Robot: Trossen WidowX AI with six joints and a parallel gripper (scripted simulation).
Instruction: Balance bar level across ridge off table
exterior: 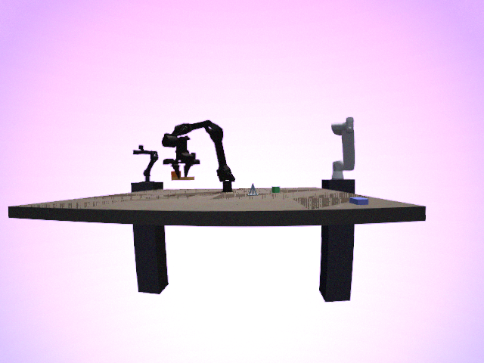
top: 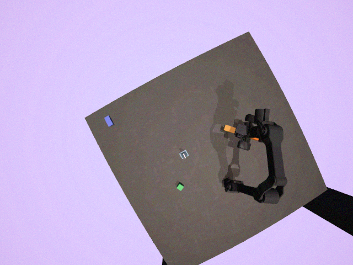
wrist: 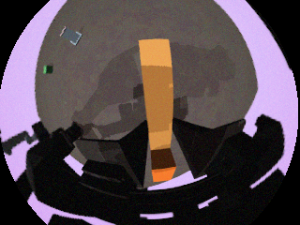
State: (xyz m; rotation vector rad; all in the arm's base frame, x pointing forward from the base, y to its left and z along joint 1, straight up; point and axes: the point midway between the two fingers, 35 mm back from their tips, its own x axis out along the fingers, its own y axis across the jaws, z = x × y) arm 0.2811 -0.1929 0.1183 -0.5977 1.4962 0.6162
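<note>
Right now the ridge is 36 cm to the left of my gripper tip, 3 cm below it and 3 cm ahead of it. Also, from my gripper tip: green cube (48 cm to the left, 14 cm behind, 7 cm below); blue block (69 cm to the left, 46 cm ahead, 8 cm below).
</note>
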